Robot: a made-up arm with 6 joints. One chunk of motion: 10 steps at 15 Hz.
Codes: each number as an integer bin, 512 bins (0 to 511) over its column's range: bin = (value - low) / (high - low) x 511, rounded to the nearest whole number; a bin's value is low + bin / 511 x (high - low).
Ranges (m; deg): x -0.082..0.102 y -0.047..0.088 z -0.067..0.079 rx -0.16..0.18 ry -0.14..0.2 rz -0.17..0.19
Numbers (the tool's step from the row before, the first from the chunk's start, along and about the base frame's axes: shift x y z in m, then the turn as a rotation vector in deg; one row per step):
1: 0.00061 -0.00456 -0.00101 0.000 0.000 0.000
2: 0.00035 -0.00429 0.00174 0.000 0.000 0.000
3: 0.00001 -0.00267 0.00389 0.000 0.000 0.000
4: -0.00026 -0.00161 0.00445 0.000 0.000 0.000
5: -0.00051 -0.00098 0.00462 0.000 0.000 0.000
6: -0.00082 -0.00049 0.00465 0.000 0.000 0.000
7: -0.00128 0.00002 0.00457 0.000 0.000 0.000
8: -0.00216 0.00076 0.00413 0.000 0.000 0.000
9: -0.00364 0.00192 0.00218 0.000 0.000 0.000
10: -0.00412 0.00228 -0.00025 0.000 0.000 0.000
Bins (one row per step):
1: 229 161 231 240 210 241
2: 229 162 241 240 210 241
3: 228 168 248 240 210 241
4: 227 172 250 240 210 241
5: 226 174 251 240 210 241
6: 225 176 251 240 210 241
7: 224 178 250 240 210 241
8: 222 181 249 240 210 241
9: 218 185 242 240 210 241
10: 216 187 234 240 210 241

